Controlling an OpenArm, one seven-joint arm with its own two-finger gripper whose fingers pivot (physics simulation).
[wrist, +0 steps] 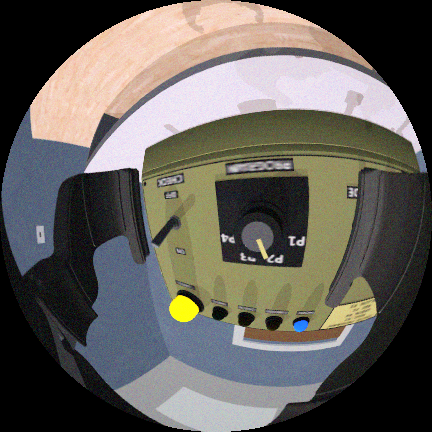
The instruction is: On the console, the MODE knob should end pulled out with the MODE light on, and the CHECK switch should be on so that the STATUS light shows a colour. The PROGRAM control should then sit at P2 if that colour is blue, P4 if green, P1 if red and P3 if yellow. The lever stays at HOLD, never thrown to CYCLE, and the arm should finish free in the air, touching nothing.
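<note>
The console (200,270) appears upside down in the wrist view. The PROGRAM knob (257,236) has its pale pointer aimed down and slightly right, its tip between the P3 and P2 labels, closer to P2. The CHECK switch (166,231) leans down-left, toward the ON label side. A large round light (184,308) below it glows yellow; its label is too small to read. The MODE knob and lever do not show; the right-hand finger covers part of the MODE label (352,192). My gripper (228,226) is open, its fingers wide on either side of the PROGRAM knob, with nothing between them.
A row of small lamps lies along the console edge: several are dark, and the blue one (300,325) is lit. A yellow printed plate (350,314) is beside the right-hand finger. A white tabletop (210,87) lies past the console, with wooden floor (75,100) beyond.
</note>
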